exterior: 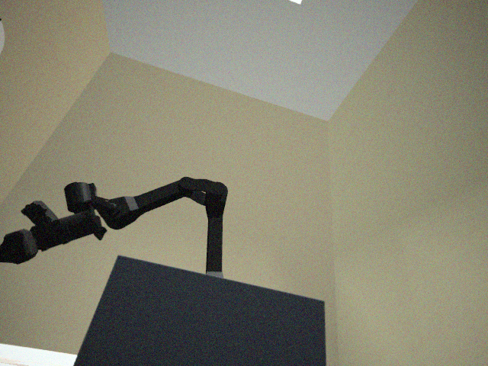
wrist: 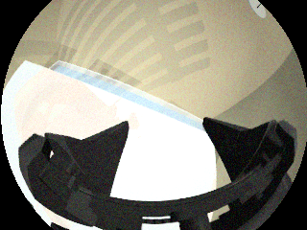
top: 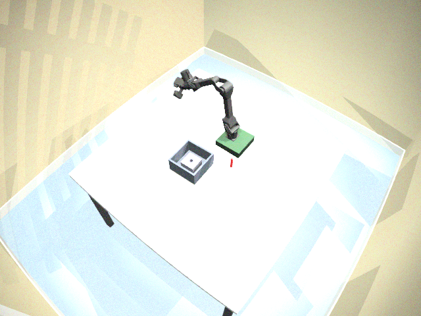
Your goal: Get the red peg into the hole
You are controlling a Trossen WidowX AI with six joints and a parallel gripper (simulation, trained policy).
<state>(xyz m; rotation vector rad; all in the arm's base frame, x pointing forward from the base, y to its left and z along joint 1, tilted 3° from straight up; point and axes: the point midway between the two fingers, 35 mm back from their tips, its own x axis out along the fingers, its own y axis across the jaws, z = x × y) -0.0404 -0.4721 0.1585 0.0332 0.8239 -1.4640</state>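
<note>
Now: gripper tip 620 mm to the right of the red peg, 210 mm short of it and 120 mm above it. The rest, counted from my gripper tip: grey box: 440 mm to the left, 360 mm ahead, 140 mm below.
</note>
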